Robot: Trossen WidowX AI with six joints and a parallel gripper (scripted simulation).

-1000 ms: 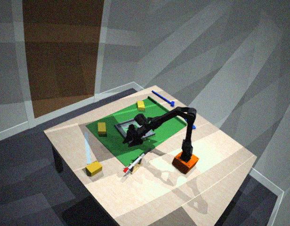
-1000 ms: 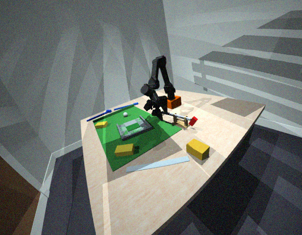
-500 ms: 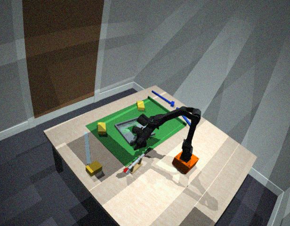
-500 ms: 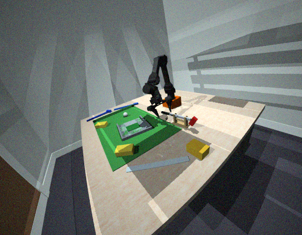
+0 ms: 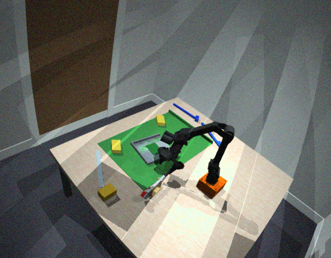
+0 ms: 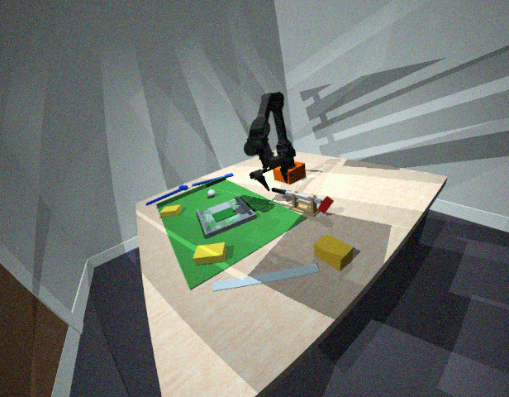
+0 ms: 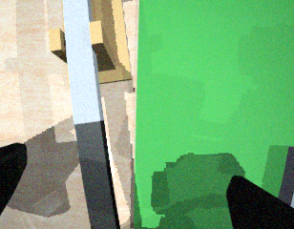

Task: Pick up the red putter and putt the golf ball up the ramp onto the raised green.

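The red putter lies 40 mm behind my gripper tip, 90 mm to the left of it and 40 mm below it. Round my gripper tip: wooden putter stand 30 mm behind, 110 mm to the left, 60 mm below; pale blue bar 300 mm ahead, 260 mm to the left, 90 mm below; white golf ball 170 mm ahead, 390 mm to the right, 70 mm below.
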